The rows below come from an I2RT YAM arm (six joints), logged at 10 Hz.
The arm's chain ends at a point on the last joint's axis. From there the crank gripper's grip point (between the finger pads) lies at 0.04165 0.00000 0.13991 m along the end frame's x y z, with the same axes.
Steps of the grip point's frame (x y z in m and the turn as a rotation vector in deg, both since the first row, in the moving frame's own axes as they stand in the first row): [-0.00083, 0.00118, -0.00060, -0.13, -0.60, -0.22]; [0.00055, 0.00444, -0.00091, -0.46, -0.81, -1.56]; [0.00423, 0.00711, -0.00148, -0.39, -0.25, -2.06]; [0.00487, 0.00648, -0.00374, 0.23, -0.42, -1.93]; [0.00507, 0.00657, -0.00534, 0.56, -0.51, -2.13]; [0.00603, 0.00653, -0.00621, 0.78, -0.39, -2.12]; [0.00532, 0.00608, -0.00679, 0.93, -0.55, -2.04]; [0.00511, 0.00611, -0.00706, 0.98, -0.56, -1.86]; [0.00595, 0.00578, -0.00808, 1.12, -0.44, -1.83]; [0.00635, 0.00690, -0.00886, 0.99, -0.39, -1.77]
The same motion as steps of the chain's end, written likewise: [0.00064, 0.00102, -0.00103, -0.13, -0.60, -0.22]; [0.00253, 0.00442, -0.00148, -0.46, -0.81, -1.56]; [0.00485, 0.00764, -0.00166, -0.39, -0.25, -2.06]; [0.00593, 0.00843, -0.00404, 0.23, -0.42, -1.93]; [0.00637, 0.00946, -0.00569, 0.56, -0.51, -2.13]; [0.00705, 0.00996, -0.00647, 0.78, -0.39, -2.12]; [0.00673, 0.00981, -0.00715, 0.93, -0.55, -2.04]; [0.00654, 0.00984, -0.00743, 0.98, -0.56, -1.86]; [0.00709, 0.00983, -0.00836, 1.12, -0.44, -1.83]; [0.00736, 0.01059, -0.00911, 0.99, -0.39, -1.77]
